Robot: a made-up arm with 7 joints. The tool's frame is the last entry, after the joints. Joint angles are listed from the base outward. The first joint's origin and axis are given. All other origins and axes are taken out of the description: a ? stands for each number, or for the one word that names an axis. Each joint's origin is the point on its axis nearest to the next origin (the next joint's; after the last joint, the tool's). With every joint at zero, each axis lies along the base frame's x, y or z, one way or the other. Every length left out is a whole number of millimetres.
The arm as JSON. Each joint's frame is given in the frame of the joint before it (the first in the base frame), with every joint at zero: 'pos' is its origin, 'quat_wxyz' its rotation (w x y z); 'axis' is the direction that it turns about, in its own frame. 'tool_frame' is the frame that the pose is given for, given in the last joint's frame.
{
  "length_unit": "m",
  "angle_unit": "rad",
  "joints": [
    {
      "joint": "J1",
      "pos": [
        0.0,
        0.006,
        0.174
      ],
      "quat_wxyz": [
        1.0,
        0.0,
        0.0,
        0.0
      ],
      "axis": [
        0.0,
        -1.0,
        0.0
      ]
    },
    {
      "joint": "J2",
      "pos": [
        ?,
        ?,
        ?
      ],
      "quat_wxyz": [
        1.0,
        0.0,
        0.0,
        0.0
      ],
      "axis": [
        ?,
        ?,
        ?
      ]
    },
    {
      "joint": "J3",
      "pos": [
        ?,
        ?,
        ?
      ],
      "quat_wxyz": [
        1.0,
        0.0,
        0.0,
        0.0
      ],
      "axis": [
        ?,
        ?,
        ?
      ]
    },
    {
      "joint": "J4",
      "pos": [
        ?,
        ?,
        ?
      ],
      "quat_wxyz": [
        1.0,
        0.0,
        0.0,
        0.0
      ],
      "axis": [
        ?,
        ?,
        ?
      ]
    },
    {
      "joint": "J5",
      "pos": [
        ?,
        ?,
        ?
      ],
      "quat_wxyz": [
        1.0,
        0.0,
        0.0,
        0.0
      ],
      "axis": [
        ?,
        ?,
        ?
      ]
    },
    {
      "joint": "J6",
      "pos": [
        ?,
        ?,
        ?
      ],
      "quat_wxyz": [
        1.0,
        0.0,
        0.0,
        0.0
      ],
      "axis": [
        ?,
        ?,
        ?
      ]
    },
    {
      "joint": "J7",
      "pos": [
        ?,
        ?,
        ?
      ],
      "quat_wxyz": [
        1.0,
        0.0,
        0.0,
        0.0
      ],
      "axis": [
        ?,
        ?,
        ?
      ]
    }
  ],
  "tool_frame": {
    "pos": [
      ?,
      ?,
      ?
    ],
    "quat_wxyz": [
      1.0,
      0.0,
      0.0,
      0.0
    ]
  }
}
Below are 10 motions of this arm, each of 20 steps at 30 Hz.
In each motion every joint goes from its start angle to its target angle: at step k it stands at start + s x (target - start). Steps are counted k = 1, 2, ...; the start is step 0. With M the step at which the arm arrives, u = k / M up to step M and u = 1 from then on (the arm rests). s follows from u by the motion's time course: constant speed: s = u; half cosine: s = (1 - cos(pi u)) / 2; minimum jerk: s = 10 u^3 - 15 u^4 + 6 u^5.
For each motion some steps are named. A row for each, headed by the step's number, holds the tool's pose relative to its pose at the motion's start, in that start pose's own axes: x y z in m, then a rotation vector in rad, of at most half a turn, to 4 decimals.
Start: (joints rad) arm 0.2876 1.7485 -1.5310 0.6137 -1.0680 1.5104 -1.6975
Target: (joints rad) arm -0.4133 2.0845 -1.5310 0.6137 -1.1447 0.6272 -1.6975
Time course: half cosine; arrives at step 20
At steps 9, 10, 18, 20:
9: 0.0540 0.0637 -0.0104 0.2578 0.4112 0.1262
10: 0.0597 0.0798 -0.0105 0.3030 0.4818 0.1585
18: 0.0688 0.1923 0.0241 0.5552 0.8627 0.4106
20: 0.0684 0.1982 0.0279 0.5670 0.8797 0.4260

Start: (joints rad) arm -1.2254 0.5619 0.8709 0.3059 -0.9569 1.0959 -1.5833
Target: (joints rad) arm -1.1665 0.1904 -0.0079 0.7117 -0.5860 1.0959 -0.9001
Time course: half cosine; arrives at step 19
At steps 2, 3, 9, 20:
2: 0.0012 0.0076 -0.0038 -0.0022 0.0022 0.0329
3: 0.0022 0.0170 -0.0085 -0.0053 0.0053 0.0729
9: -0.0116 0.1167 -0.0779 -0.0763 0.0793 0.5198
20: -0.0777 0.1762 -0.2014 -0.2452 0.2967 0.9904

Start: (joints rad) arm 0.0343 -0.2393 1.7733 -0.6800 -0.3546 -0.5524 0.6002
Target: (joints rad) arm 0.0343 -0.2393 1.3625 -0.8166 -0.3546 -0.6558 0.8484
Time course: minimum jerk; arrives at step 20
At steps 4, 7, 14, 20:
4: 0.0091 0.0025 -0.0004 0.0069 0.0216 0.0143
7: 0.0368 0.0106 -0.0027 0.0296 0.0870 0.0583
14: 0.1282 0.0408 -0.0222 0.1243 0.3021 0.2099
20: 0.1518 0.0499 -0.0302 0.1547 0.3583 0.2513

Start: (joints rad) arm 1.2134 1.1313 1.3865 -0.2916 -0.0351 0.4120 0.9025
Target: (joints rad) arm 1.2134 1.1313 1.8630 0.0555 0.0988 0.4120 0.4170
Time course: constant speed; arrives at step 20
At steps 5, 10, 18, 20:
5: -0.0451 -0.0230 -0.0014 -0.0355 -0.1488 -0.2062
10: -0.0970 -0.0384 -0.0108 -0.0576 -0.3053 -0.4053
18: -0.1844 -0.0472 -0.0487 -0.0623 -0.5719 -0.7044
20: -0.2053 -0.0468 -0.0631 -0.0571 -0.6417 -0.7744

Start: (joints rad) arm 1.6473 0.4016 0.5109 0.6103 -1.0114 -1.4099 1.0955
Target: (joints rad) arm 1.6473 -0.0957 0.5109 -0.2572 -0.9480 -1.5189 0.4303
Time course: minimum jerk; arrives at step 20
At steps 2, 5, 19, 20:
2: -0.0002 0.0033 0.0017 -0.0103 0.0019 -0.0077
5: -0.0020 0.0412 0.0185 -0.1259 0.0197 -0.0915
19: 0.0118 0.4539 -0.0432 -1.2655 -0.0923 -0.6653
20: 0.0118 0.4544 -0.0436 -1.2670 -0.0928 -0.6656

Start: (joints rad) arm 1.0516 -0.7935 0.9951 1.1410 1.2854 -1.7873 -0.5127
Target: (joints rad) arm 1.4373 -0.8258 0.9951 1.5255 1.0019 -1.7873 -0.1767
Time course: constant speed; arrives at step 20
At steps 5, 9, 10, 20:
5: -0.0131 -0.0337 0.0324 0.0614 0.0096 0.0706
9: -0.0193 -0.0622 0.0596 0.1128 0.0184 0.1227
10: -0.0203 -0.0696 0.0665 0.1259 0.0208 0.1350
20: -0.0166 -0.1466 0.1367 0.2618 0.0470 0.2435

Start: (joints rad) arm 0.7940 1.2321 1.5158 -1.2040 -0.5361 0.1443 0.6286
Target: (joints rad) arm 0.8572 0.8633 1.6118 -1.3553 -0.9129 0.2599 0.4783
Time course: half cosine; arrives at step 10
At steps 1, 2, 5, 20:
1: -0.0004 0.0000 -0.0028 -0.0045 0.0031 -0.0046
2: -0.0016 -0.0004 -0.0111 -0.0174 0.0118 -0.0184
5: -0.0097 -0.0068 -0.0597 -0.0850 0.0552 -0.1050
20: -0.0216 -0.0251 -0.1222 -0.1504 0.0949 -0.2264

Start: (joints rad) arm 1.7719 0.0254 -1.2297 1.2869 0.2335 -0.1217 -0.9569
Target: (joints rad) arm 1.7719 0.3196 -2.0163 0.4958 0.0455 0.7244 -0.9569
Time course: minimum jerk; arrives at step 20
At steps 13, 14, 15, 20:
13: -0.3532 0.4621 0.2337 -1.3314 -0.5902 -0.1509
14: -0.3680 0.5169 0.2112 -1.4709 -0.6249 -0.1264
15: -0.3779 0.5595 0.1871 -1.5867 -0.6504 -0.0998
20: -0.3913 0.6255 0.1342 -1.7882 -0.6879 -0.0393

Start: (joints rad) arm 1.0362 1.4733 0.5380 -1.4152 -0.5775 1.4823 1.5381
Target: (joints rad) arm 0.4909 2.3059 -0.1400 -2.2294 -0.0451 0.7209 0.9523
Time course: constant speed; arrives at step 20
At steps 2, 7, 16, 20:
2: -0.0699 -0.0065 -0.0027 -0.0266 -0.0167 -0.0125
7: -0.2395 -0.0525 0.0028 -0.1117 -0.0960 -0.0633
16: -0.5202 -0.1909 0.0311 -0.2583 -0.4122 -0.2101
20: -0.6377 -0.2560 0.0281 -0.2856 -0.6190 -0.2958

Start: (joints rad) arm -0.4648 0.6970 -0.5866 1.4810 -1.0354 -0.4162 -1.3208
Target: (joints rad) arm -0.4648 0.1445 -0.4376 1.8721 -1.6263 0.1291 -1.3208
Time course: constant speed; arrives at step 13
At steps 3, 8, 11, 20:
3: -0.0203 0.0314 0.0910 -0.0997 -0.1411 -0.0241
8: -0.0770 0.0905 0.2306 -0.2871 -0.3832 -0.0625
11: -0.1217 0.1293 0.3007 -0.4132 -0.5287 -0.0853
20: -0.1540 0.1559 0.3395 -0.5035 -0.6239 -0.1005

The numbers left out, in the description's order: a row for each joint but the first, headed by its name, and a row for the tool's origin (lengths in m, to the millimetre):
J2: xyz -0.298 0.0 0.005, axis 1.0 0.0 0.0
J3: xyz 0.0 0.283 -0.086, axis 0.0 -1.0 0.0
J4: xyz -0.152 0.0 -0.045, axis 1.0 0.0 0.0
J5: xyz 0.0 -0.315 -0.071, axis 0.0 -1.0 0.0
J6: xyz -0.026 0.0 0.099, axis -1.0 0.0 0.0
J7: xyz 0.0 0.007 0.237, axis 0.0 0.0 1.0
tool: xyz 0.278 -0.086 0.0

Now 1 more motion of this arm.
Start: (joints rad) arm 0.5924 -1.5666 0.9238 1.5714 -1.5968 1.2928 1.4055
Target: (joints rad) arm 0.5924 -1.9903 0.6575 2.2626 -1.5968 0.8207 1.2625
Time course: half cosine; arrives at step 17
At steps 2, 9, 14, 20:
2: 0.0012 0.0031 0.0049 -0.0068 -0.0262 0.0102
9: -0.0081 0.0481 0.0681 -0.0635 -0.4472 0.1470
14: -0.0435 0.0720 0.0935 -0.0592 -0.7731 0.2242
20: -0.0524 0.0756 0.0957 -0.0550 -0.8376 0.2370

